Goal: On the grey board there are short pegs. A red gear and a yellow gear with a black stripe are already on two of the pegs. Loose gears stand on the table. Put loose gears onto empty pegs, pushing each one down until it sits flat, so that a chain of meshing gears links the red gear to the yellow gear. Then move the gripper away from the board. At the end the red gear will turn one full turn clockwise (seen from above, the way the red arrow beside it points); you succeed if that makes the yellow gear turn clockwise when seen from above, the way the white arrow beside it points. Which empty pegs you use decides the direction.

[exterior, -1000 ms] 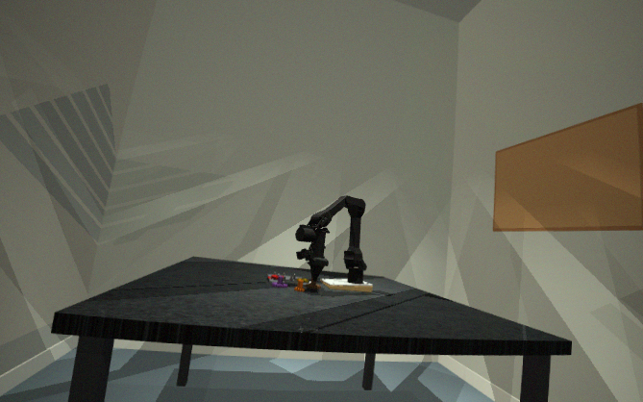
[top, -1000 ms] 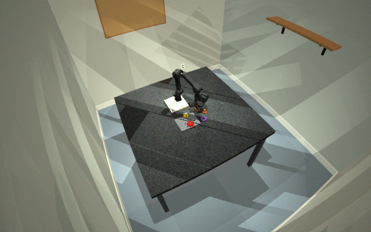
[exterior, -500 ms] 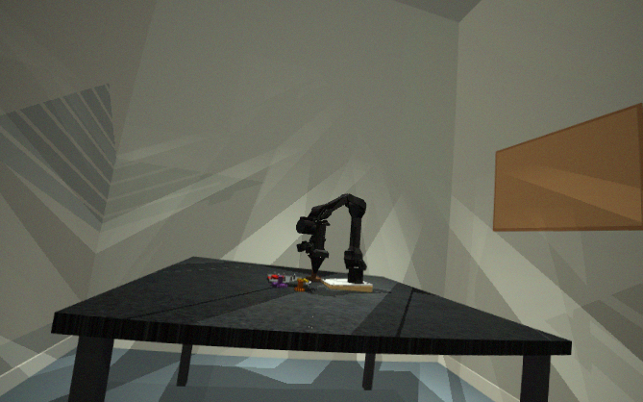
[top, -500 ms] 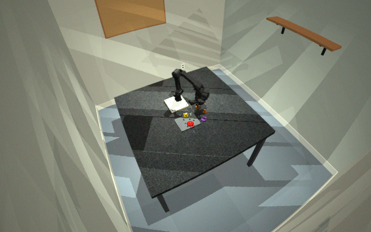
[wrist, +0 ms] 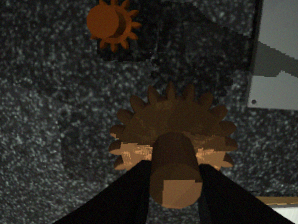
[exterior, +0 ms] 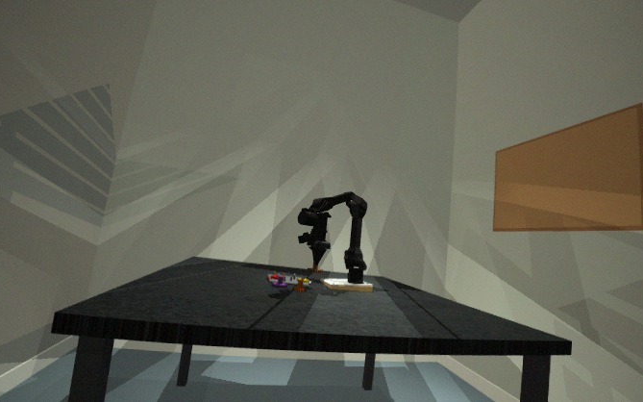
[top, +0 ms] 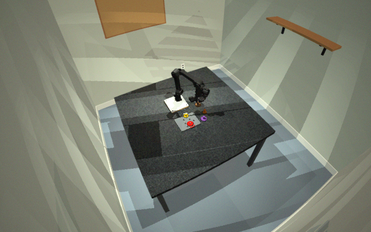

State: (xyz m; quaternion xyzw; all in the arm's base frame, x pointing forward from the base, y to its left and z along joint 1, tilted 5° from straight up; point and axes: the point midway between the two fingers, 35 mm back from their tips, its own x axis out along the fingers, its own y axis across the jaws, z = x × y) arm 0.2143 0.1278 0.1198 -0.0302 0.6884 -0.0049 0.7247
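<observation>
Now: the yellow gear 15 cm to the right of my gripper tip, 9 cm below it and 2 cm ahead of it. Also, from my gripper tip: brown gear (1 cm below); orange gear (9 cm below, 6 cm ahead, 5 cm to the left); purple gear (14 cm ahead, 9 cm below, 1 cm to the right).
</observation>
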